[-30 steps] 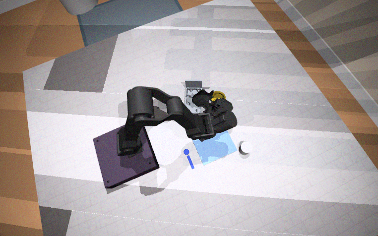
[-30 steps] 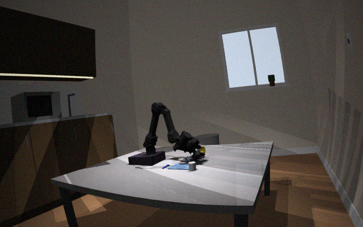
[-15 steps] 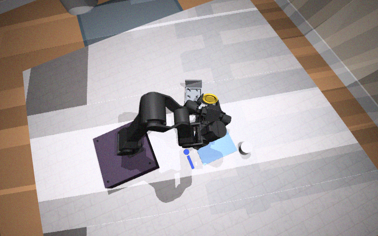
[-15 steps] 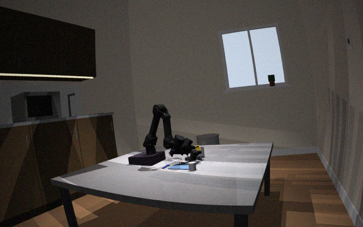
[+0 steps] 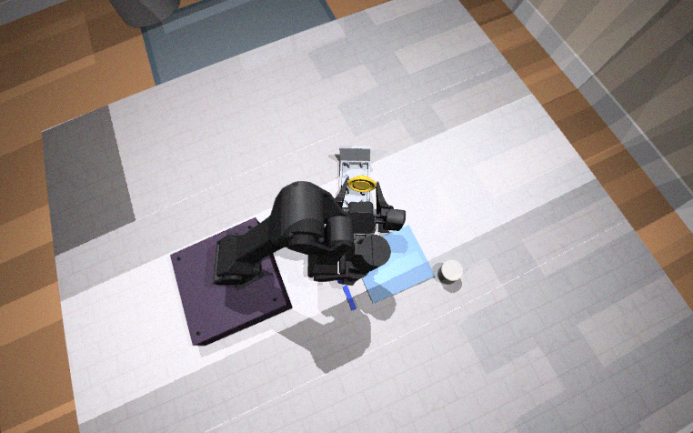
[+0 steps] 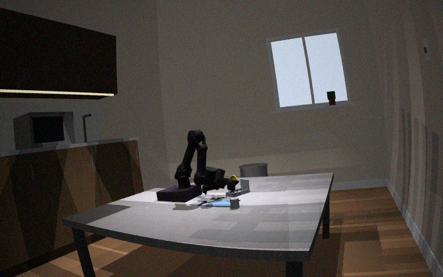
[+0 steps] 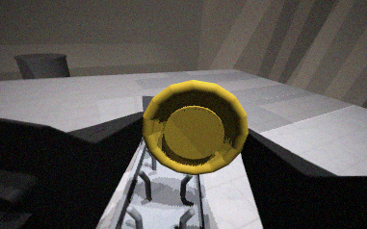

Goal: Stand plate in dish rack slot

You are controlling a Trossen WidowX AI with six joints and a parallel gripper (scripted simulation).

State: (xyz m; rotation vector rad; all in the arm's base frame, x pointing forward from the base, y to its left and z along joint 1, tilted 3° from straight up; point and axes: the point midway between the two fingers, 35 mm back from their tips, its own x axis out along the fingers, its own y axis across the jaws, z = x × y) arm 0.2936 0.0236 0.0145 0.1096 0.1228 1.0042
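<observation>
The grey dish rack is 40 mm to the left of my gripper tip and 70 mm below it. Also, from my gripper tip: light blue mat 20 mm behind, 170 mm to the right, 90 mm below; blue spoon 140 mm behind, 180 mm to the right, 90 mm below; yellow plate 10 mm to the right.
</observation>
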